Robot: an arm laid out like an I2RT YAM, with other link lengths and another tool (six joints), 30 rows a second.
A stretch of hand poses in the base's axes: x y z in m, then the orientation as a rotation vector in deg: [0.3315, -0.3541, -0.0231, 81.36, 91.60, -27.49]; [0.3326, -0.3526, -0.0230, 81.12, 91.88, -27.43]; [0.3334, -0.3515, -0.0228, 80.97, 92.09, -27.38]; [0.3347, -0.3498, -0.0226, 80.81, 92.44, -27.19]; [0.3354, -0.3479, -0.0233, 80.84, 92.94, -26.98]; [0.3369, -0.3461, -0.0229, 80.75, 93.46, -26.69]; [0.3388, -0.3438, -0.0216, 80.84, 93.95, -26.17]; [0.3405, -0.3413, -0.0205, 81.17, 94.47, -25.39]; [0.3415, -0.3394, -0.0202, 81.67, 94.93, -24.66]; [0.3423, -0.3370, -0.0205, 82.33, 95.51, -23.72]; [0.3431, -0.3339, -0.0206, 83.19, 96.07, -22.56]
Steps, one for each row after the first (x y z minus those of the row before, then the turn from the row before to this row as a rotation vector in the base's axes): [0.0011, 0.0015, 0.0001, 0.00, 0.13, 0.27]; [0.0008, 0.0011, 0.0002, 0.02, 0.10, 0.19]; [0.0013, 0.0017, 0.0002, 0.14, 0.12, 0.30]; [0.0007, 0.0019, -0.0007, 0.34, 0.24, 0.25]; [0.0015, 0.0018, 0.0004, 0.31, 0.19, 0.36]; [0.0019, 0.0023, 0.0013, 0.51, 0.07, 0.33]; [0.0017, 0.0025, 0.0011, 0.79, -0.01, 0.29]; [0.0010, 0.0019, 0.0003, 0.85, 0.00, 0.14]; [0.0008, 0.0024, -0.0003, 1.10, 0.00, 0.16]; [0.0008, 0.0031, -0.0001, 1.32, -0.09, 0.11]
